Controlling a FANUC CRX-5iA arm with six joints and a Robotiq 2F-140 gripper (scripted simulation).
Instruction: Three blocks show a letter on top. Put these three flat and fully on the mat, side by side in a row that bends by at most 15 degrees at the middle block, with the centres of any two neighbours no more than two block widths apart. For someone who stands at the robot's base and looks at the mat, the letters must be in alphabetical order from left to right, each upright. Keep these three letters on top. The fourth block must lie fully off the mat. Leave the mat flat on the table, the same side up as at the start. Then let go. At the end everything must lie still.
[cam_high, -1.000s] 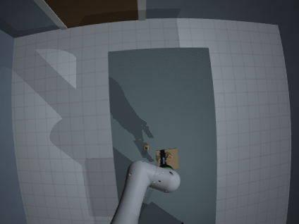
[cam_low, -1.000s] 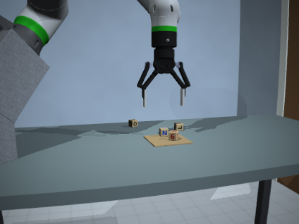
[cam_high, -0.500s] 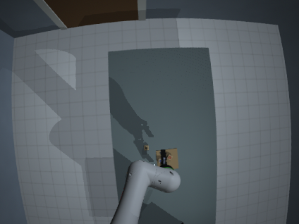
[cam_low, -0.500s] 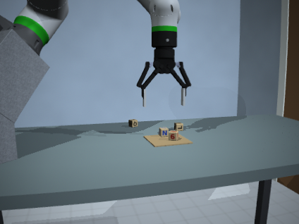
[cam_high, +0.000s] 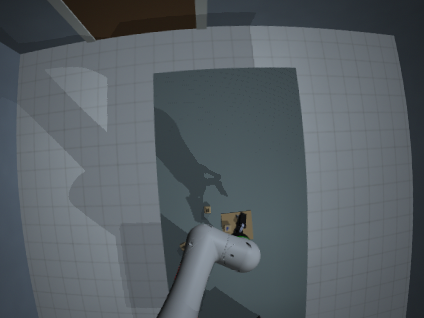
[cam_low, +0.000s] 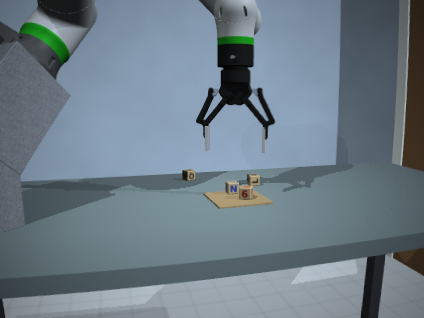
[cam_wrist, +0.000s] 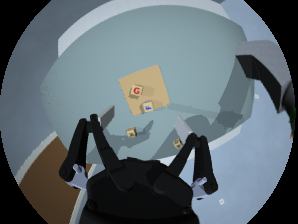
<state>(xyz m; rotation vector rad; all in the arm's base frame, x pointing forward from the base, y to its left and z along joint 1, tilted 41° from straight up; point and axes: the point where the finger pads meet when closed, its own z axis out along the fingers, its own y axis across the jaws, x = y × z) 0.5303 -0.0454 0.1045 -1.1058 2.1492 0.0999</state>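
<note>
My hand is 10 mm past the tan mat, 40 mm to the left of it and 130 mm above it.
</note>
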